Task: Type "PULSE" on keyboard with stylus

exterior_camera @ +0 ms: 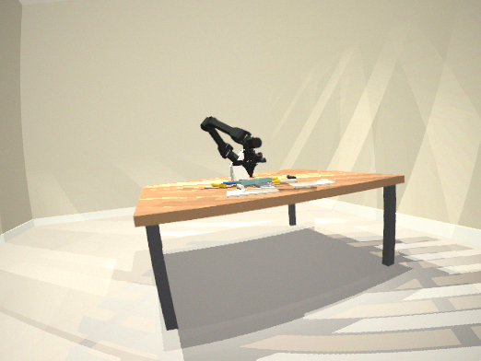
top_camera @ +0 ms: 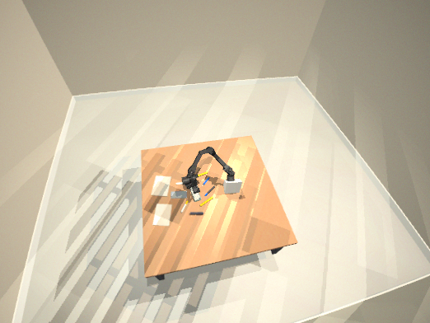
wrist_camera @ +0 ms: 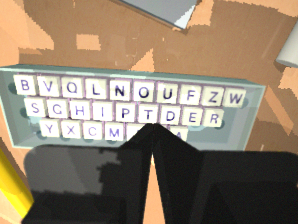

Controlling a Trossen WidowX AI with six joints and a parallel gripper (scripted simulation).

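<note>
My gripper tip is 120 mm past the blue stylus, 50 mm to the left of it and 30 mm above it. The rest, counted from my gripper tip: grey block: 150 mm ahead, 40 mm below.
</note>
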